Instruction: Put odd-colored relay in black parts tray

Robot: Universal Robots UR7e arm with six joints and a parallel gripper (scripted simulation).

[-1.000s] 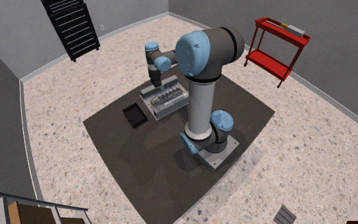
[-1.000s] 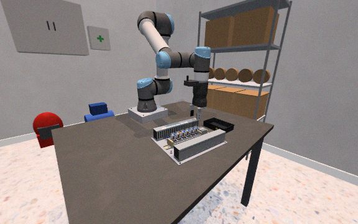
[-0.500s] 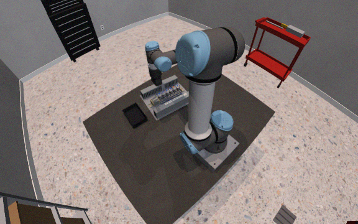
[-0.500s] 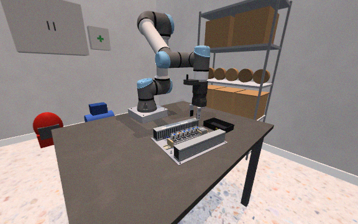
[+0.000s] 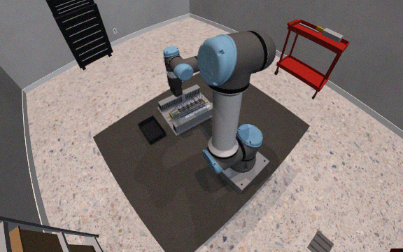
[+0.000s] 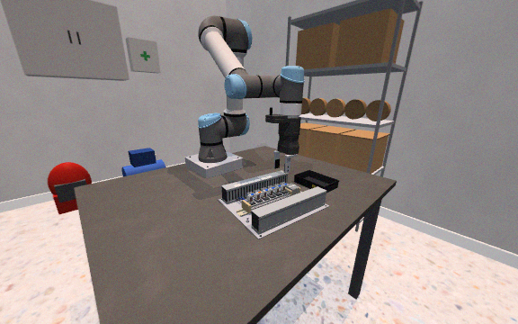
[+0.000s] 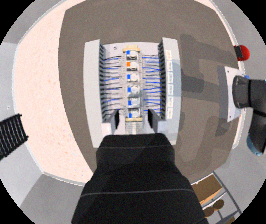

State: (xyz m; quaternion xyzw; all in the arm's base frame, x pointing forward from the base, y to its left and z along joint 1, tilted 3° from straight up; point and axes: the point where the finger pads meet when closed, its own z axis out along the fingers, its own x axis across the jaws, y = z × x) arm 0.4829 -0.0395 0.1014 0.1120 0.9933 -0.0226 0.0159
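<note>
My hand is 3 cm past the relay, 10 cm to the left of it and 9 cm above it. Also, from my hand: black parts tray (3 cm ahead, 23 cm to the left, 13 cm below); relay panel (1 cm behind, 3 cm to the right, 11 cm below).
</note>
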